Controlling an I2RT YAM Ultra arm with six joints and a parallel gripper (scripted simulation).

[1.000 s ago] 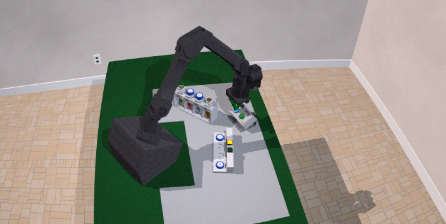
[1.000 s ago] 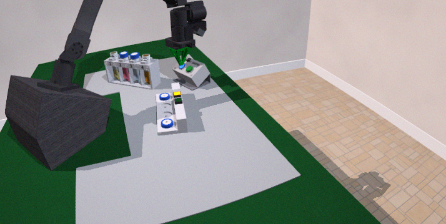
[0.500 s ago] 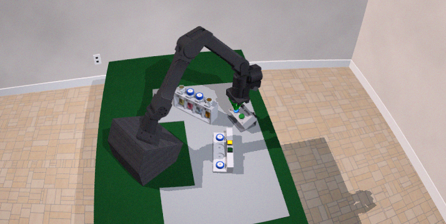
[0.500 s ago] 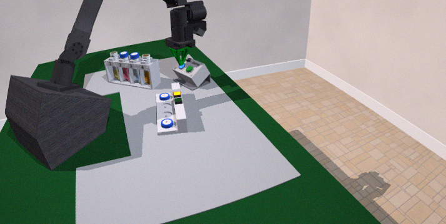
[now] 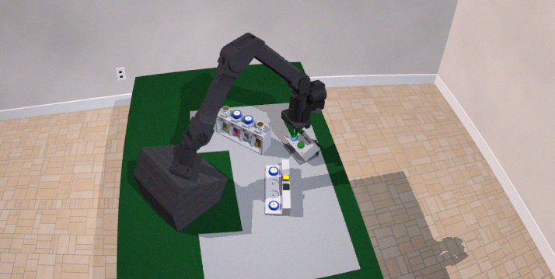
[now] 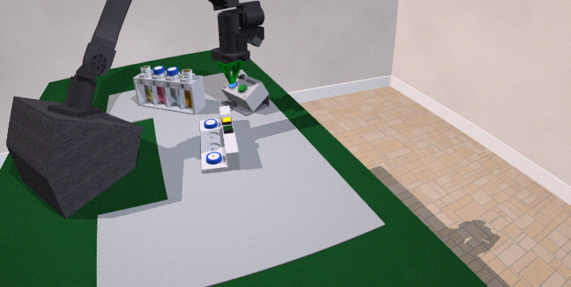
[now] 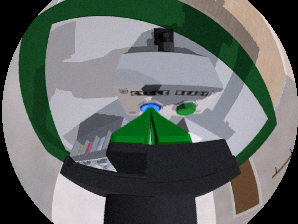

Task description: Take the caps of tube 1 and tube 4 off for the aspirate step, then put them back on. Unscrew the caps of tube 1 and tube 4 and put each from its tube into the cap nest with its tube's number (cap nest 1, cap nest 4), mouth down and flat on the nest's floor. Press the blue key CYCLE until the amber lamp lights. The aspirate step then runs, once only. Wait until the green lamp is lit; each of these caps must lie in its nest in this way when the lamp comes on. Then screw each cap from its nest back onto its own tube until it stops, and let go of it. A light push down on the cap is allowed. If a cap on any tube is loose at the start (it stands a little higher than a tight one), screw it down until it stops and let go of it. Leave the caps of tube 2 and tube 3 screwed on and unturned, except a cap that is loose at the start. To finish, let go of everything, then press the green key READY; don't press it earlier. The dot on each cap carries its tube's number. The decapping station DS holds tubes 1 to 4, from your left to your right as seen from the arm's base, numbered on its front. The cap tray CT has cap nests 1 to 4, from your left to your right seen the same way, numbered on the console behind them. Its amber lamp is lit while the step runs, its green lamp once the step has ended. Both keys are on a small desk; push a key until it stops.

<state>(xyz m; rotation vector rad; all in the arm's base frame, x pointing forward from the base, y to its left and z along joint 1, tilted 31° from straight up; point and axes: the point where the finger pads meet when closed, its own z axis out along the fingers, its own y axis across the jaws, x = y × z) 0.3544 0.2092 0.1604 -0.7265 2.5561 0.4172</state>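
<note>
The blue key lies 10 mm below my hand. From my hand the other things lie so: green key 40 mm to the right, 30 mm ahead, 10 mm below.
</note>
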